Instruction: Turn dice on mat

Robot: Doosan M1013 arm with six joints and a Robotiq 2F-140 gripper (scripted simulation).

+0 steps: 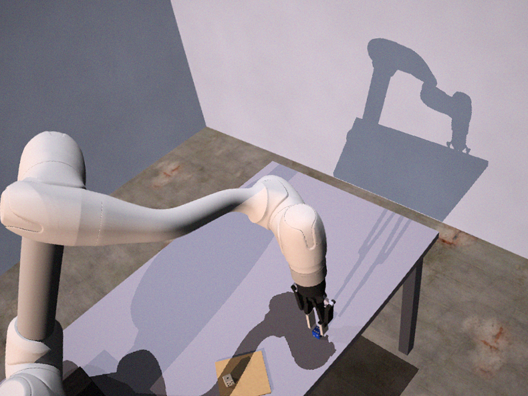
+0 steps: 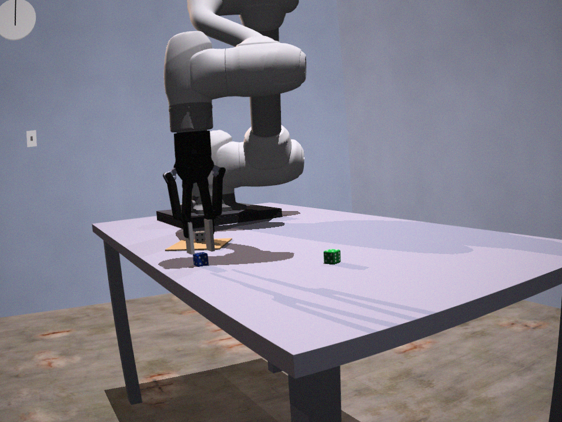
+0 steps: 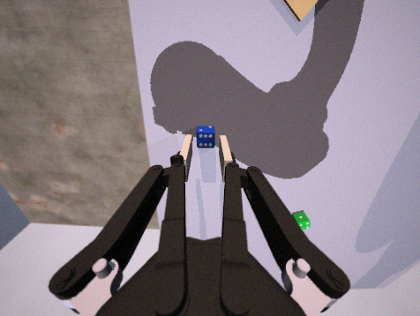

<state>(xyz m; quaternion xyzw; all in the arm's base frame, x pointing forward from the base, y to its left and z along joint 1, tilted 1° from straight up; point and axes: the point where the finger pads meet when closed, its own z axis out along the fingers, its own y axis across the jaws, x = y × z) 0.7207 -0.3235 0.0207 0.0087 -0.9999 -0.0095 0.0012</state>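
Right now my hand is 5 cm above the blue die. Round my hand: green die: 21 cm to the left, 17 cm ahead, 5 cm below; then white die: 28 cm behind, 10 cm to the left, 4 cm below; then tan mat: 24 cm behind, 9 cm to the left, 6 cm below.
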